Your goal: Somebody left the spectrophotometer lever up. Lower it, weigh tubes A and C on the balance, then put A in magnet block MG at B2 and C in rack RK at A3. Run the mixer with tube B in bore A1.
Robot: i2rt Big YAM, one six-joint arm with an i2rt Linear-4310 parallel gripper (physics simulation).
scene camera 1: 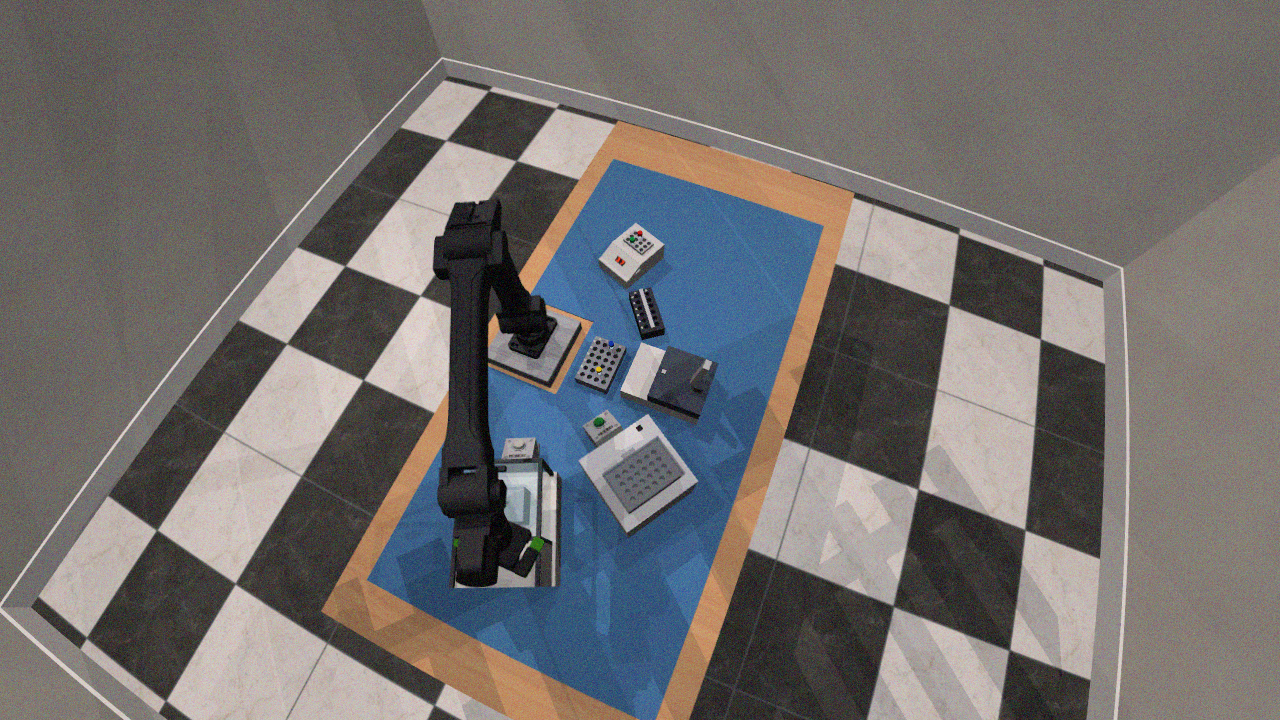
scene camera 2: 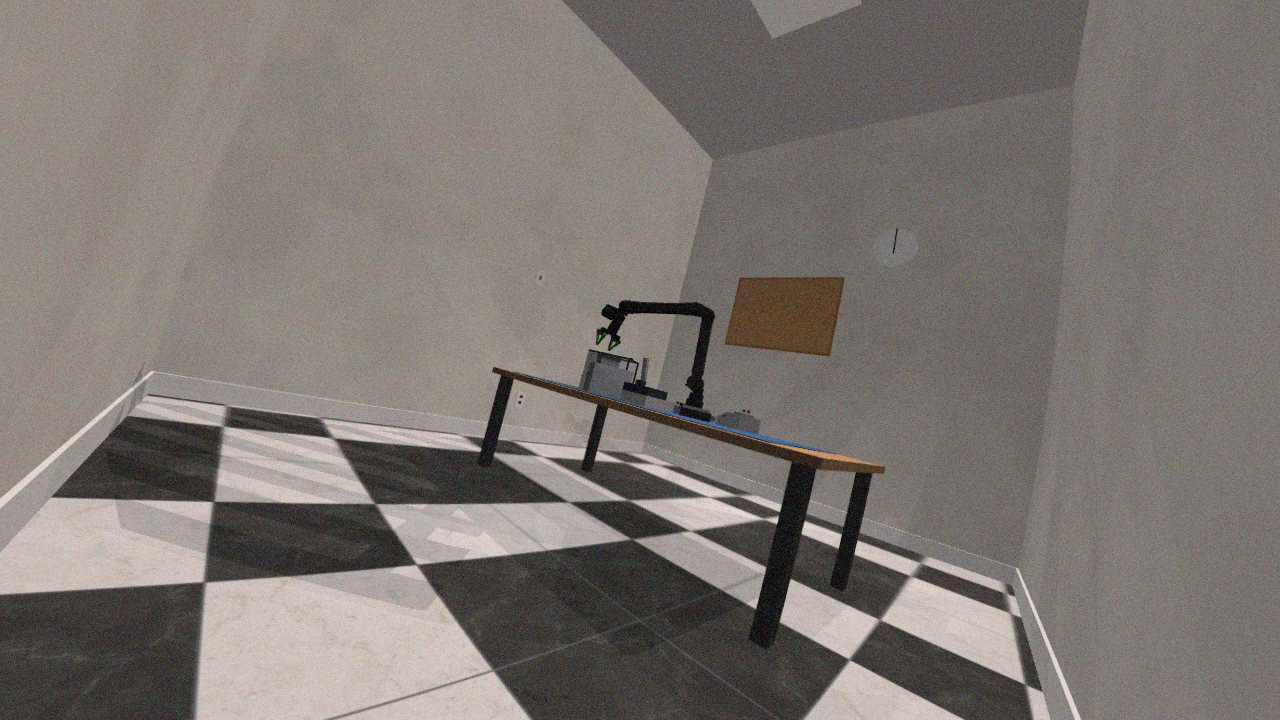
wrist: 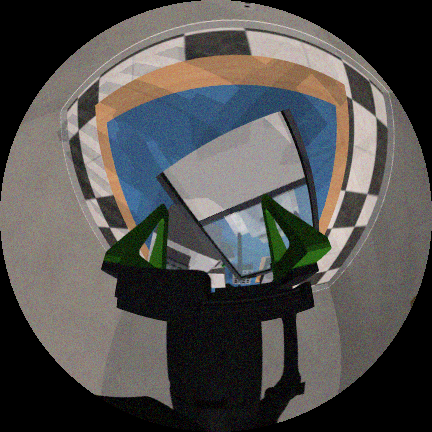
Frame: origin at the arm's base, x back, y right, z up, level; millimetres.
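Seen in the pictures: gripper, fingertip midpoint: (scene camera 1: 506,558) (scene camera 2: 602,347) (wrist: 212,202); arm's base, link origin: (scene camera 1: 533,335).
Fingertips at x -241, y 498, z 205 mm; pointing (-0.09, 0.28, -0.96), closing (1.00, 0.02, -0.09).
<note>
Offsets run from my fingertips to a thing's middle. "spot": to the spot under its first point.
My gripper (scene camera 1: 496,543) (scene camera 2: 606,342) (wrist: 212,202) is open and empty, above the glass-walled balance {dx +73, dy -92, dz -129 mm} (scene camera 1: 551,528) (wrist: 235,160). The spectrophotometer {spot: dx -48, dy -498, dz -195 mm} (scene camera 1: 637,372) has a dark top with a grey lever {spot: dx -202, dy -499, dz -73 mm} (scene camera 1: 702,374) (scene camera 2: 644,370), which appears to stand up. The grey rack {dx +51, dy -496, dz -226 mm} (scene camera 1: 600,363) holds a blue-capped tube {dx +41, dy -544, dz -209 mm} (scene camera 1: 611,343) and a yellow-capped tube {dx +41, dy -468, dz -209 mm} (scene camera 1: 598,368). The black magnet block {dx -1, dy -677, dz -217 mm} (scene camera 1: 646,312) lies beyond the rack. The mixer {spot: dx -58, dy -234, dz -106 mm} (scene camera 1: 594,464) has a grey bored plate. Tube letters are not readable. The arm hides part of the balance in scene camera 1.
A white device {dx +104, dy -827, dz -206 mm} (scene camera 1: 619,268) with red and green spots on top stands at the far end. A green-button box (scene camera 1: 601,425) is beside the mixer, and another small box {dx +132, dy -221, dz -177 mm} (scene camera 1: 519,447) is beside the balance. The arm base stands on a grey plate (scene camera 1: 562,353) at the mat's left edge.
</note>
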